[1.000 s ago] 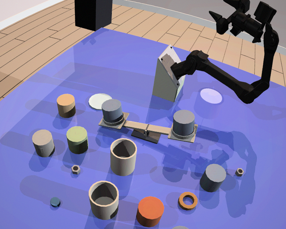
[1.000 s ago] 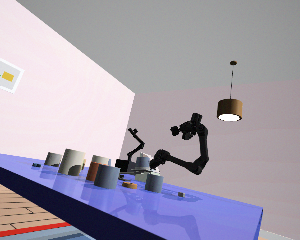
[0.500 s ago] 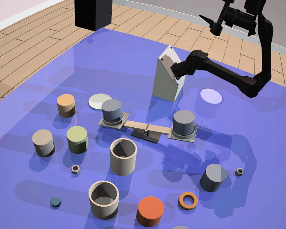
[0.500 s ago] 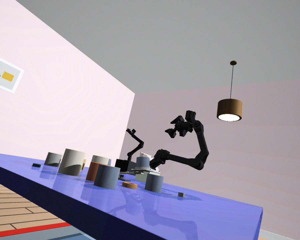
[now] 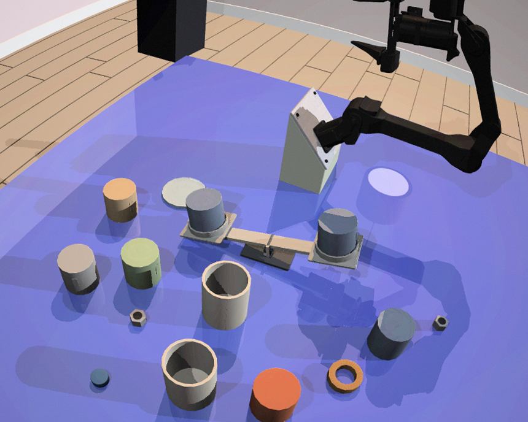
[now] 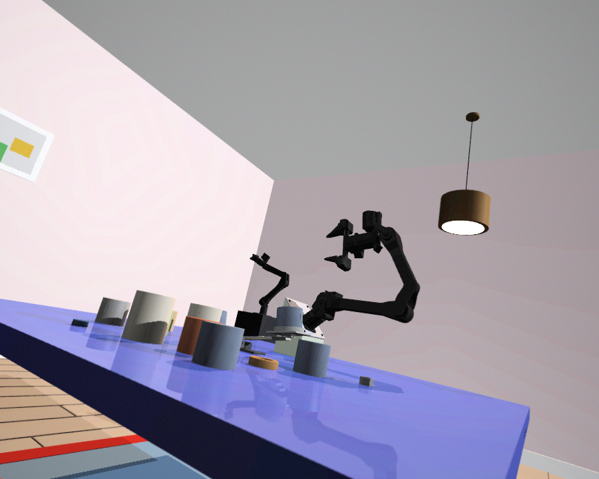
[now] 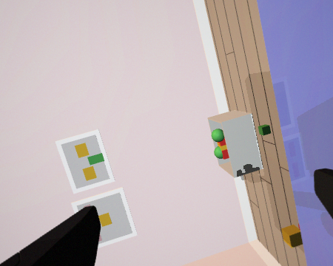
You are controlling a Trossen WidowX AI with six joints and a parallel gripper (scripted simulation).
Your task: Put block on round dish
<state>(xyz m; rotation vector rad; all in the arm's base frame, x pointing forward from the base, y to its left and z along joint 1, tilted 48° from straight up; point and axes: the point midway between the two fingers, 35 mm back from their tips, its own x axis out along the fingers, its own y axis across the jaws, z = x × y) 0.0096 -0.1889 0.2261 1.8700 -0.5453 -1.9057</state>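
The pale green block is 330 mm ahead of my gripper tip, 110 mm to the right of it and 360 mm below it. The rest, counted from my gripper tip: round dish 260 mm ahead, 230 mm to the right, 400 mm below.
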